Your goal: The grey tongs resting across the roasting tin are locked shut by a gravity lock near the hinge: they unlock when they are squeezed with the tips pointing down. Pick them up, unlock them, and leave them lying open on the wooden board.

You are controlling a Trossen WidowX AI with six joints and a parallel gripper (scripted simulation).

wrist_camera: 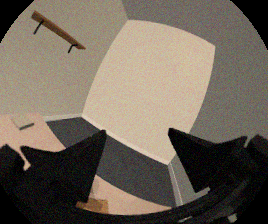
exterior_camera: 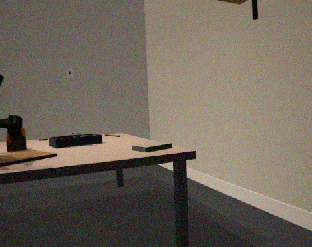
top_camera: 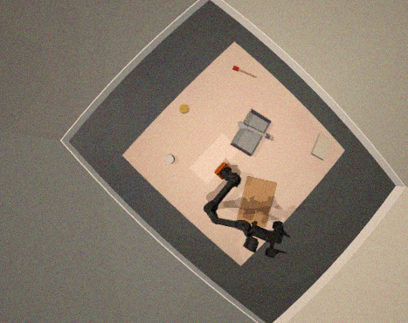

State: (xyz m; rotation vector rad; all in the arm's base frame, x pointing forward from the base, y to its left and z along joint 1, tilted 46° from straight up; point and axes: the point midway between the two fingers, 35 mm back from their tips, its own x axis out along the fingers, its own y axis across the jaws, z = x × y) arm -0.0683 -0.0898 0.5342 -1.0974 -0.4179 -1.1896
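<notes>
The yellow lock piece lies 42 cm ahead of my gripper tip, 48 cm to the left of it and 34 cm below it. Round my gripper tip: wooden board (6 cm ahead, 12 cm to the left, 40 cm below); roasting tin (38 cm ahead, 54 cm to the left, 38 cm below); flat grey slab (75 cm ahead, 6 cm to the left, 40 cm below).
</notes>
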